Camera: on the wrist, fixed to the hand. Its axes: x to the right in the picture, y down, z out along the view.
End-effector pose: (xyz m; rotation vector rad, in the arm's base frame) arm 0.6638 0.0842 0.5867 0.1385 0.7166 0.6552
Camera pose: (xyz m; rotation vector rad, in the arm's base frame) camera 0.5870 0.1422 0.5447 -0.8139 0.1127 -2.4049
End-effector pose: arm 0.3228 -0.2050 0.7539 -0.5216 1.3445 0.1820
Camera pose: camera 0.2300 -0.1803 0.7114 -1.7229 -0.8173 -2.2742
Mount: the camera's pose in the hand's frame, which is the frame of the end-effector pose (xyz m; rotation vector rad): 0.0152 0.0711 -0.0758 -0.1075 0.0870 3.0797
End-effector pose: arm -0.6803 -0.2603 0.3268 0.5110 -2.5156 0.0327
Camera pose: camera -0.6780 -0.1898 0.4046 -2.9086 -0.6498 0.7891
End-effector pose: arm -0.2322 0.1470 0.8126 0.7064 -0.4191 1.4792
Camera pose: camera -0.3134 0.2045 0.7790 0.5007 0.7403 -1.5733
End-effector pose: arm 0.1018 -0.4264 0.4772 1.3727 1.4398 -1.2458
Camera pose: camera 0.1771 -0.3536 0.4696 1.4033 -1.1930 0.9826
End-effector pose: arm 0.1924 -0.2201 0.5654 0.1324 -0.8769 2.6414
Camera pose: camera 0.1544 -0.2235 0.4675 0.7005 0.1715 -0.4001
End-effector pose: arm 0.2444 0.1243 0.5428 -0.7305 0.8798 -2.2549
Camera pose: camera 0.2071 0.1014 0.4473 0.7119 0.6830 0.5926
